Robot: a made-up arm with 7 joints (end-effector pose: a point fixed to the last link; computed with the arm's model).
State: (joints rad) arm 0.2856 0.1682 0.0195 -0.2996 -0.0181 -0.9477 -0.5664
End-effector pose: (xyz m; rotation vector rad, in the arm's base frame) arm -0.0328 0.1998 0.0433 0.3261 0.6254 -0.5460
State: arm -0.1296 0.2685 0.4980 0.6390 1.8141 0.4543 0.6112
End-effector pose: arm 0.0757 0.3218 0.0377 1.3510 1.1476 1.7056
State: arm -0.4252 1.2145 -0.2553 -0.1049 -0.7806 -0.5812 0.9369
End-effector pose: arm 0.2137 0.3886 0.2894 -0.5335 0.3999 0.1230
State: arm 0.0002 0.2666 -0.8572 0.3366 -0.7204 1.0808 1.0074
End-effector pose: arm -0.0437 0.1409 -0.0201 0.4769 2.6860 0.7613
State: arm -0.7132 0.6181 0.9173 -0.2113 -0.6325 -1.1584 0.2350
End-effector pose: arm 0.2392 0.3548 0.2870 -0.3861 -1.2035 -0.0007
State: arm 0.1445 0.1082 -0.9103 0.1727 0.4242 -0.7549 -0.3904
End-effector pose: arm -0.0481 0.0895 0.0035 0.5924 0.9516 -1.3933
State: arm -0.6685 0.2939 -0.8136 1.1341 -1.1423 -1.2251 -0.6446
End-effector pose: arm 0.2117 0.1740 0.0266 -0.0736 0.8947 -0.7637
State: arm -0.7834 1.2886 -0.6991 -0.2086 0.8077 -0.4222 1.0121
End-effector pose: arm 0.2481 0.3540 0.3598 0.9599 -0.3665 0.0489
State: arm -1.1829 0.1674 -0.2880 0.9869 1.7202 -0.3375 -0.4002
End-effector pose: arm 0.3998 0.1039 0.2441 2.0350 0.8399 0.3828
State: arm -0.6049 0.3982 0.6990 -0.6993 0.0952 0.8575 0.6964
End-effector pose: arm 0.2336 0.2963 0.2271 -0.9277 0.3422 0.9642
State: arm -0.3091 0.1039 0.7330 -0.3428 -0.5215 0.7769 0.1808
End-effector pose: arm 0.1694 0.2201 0.0841 -1.1409 1.2188 0.0656
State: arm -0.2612 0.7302 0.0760 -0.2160 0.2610 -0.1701 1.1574
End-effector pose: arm 0.1937 0.3493 0.1822 -0.2334 0.0271 0.7265
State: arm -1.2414 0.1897 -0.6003 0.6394 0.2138 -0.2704 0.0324
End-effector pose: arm 0.3991 0.0583 0.2436 0.6771 0.6201 -0.3696
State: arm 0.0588 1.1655 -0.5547 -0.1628 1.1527 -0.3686 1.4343
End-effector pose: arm 0.1028 0.3865 0.2064 0.8274 -0.0176 0.0078
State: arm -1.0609 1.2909 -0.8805 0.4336 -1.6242 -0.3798 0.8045
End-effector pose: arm 0.2759 0.3899 0.3502 -0.9845 0.7755 0.3575
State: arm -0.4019 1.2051 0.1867 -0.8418 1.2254 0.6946 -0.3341
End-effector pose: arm 0.1452 0.3687 0.3963 0.8540 0.1708 1.4055
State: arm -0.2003 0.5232 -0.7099 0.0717 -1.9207 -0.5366 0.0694
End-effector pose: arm 0.0909 0.1942 0.0668 -1.7187 1.3065 -0.6791
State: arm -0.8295 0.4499 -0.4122 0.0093 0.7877 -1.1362 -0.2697
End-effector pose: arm 0.3144 0.1875 0.2113 1.4438 -0.2987 -0.5569
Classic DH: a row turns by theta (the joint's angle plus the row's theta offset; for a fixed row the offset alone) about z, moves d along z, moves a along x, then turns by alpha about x. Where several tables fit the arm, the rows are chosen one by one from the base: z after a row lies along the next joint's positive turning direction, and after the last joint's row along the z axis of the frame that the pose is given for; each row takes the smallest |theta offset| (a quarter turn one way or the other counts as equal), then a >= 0, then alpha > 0; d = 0 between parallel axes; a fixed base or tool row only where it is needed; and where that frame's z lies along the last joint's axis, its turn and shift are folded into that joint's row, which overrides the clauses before.
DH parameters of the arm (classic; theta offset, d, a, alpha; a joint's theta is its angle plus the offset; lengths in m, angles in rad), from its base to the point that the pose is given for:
base (fixed): -0.071 0.3693 -0.016 -1.3004
joint 1: -1.3111 0.1081 0.0038 -1.5708
joint 2: 1.2915 0.0331 -0.034 1.5708
joint 3: 1.5708 -0.3359 0.0204 -1.5708
joint 4: 1.5708 -0.008 0.0001 1.5708
joint 5: 0 0.0984 0.0294 -1.5708
joint 6: -1.5708 0.014 0.017 1.5708
joint 7: -1.343 -0.0035 0.0137 -1.2411
tool (fixed): 1.1466 -0.0079 0 0

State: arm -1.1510 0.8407 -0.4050 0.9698 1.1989 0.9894 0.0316
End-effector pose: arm 0.3394 0.3678 0.3410 0.7130 1.1334 2.1227
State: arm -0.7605 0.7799 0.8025 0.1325 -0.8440 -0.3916 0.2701
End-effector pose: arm 0.2706 0.3924 0.3130 -0.8956 -0.3087 -0.0251
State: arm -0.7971 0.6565 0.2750 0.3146 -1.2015 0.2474 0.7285
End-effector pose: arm 0.3303 0.2974 0.2393 -1.4222 0.9374 -0.0114
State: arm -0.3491 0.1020 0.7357 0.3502 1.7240 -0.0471 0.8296
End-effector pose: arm 0.1565 0.2698 0.0559 0.7278 0.6550 1.5224
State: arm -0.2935 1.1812 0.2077 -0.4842 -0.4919 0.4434 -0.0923
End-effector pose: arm 0.1845 0.3953 0.3157 0.3845 1.1076 0.0702
